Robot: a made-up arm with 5 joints. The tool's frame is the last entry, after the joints. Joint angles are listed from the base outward. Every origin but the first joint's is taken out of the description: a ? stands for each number. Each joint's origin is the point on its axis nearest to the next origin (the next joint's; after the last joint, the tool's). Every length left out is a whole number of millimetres.
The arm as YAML. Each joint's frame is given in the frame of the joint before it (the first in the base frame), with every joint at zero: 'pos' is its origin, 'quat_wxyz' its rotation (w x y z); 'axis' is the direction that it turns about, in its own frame. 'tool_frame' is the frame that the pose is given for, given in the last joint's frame.
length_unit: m
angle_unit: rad
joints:
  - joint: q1
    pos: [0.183, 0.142, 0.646]
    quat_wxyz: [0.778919, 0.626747, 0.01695, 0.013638]
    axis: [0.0, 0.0, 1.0]
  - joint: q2
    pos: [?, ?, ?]
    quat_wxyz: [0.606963, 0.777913, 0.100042, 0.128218]
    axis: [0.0, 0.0, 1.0]
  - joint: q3
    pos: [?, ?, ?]
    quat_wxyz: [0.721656, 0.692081, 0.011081, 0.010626]
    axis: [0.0, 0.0, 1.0]
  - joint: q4
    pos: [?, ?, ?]
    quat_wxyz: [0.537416, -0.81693, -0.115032, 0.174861]
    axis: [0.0, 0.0, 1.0]
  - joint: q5
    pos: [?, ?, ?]
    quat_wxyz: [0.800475, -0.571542, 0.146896, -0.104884]
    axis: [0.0, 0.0, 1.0]
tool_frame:
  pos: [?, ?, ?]
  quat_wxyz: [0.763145, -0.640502, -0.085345, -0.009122]
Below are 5 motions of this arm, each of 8 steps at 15 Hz.
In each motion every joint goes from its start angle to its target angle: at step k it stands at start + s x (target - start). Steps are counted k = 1, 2, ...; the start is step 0. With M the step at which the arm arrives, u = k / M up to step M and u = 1 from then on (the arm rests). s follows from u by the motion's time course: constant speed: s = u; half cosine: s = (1 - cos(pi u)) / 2; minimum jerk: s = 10 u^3 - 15 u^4 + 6 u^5.
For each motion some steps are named. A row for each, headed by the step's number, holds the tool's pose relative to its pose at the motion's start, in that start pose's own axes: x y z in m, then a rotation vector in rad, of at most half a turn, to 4 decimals.
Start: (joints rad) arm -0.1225 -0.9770 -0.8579 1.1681 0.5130
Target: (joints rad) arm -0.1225 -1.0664 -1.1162 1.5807 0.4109
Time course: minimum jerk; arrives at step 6
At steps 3, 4, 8:
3: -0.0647 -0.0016 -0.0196 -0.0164 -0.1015 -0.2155
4: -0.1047 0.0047 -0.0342 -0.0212 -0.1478 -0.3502
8: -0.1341 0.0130 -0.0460 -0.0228 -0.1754 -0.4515

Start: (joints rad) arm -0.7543 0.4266 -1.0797 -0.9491 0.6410
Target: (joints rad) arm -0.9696 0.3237 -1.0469 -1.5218 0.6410
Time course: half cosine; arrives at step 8
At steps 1, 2, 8:
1: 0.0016 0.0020 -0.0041 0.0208 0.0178 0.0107
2: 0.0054 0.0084 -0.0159 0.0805 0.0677 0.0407
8: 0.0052 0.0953 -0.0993 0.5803 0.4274 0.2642

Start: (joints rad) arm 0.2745 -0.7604 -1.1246 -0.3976 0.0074
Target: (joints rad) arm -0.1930 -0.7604 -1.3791 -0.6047 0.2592
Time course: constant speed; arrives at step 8
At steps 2, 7, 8:
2: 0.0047 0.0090 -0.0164 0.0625 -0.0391 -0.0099
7: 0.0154 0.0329 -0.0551 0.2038 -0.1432 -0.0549
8: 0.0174 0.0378 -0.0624 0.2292 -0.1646 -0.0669

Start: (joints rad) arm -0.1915 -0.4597 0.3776 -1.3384 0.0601
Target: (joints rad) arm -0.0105 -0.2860 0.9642 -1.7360 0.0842
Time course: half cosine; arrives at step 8
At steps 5, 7, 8:
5: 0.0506 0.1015 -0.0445 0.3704 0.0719 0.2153
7: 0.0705 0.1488 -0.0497 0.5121 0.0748 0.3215
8: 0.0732 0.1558 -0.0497 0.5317 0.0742 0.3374

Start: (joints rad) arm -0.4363 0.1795 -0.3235 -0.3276 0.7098
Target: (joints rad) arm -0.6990 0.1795 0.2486 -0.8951 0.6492
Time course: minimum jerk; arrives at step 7
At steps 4, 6, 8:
4: -0.0101 0.0831 0.0164 0.3778 0.6202 -0.1290
6: -0.0127 0.1419 0.0347 0.6311 0.9050 -0.2449
8: -0.0125 0.1462 0.0362 0.6493 0.9225 -0.2539

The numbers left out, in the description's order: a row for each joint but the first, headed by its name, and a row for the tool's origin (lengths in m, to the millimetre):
q2: -0.048 0.069 0.0
q3: 0.027 0.005 0.0
q4: -0.301 0.105 0.0
q5: 0.165 0.172 0.0
tool: -0.042 -0.001 0.0

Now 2 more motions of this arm.
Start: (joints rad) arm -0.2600 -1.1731 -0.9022 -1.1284 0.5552
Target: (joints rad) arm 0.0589 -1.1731 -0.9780 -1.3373 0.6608
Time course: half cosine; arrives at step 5
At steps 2, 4, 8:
2: 0.0091 -0.0129 -0.0042 -0.0255 0.0635 0.1257
4: 0.0220 -0.0318 -0.0122 -0.0547 0.1814 0.3210
8: 0.0239 -0.0349 -0.0137 -0.0584 0.2034 0.3532

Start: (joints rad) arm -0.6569 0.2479 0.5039 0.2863 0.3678
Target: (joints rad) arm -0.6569 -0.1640 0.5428 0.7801 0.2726
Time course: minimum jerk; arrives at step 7
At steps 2, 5, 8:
2: 0.0027 -0.0133 0.0166 -0.0549 -0.0200 0.0024
5: 0.0206 -0.0645 0.0969 -0.2964 -0.1615 0.0130
8: 0.0246 -0.0723 0.1125 -0.3385 -0.1986 0.0148

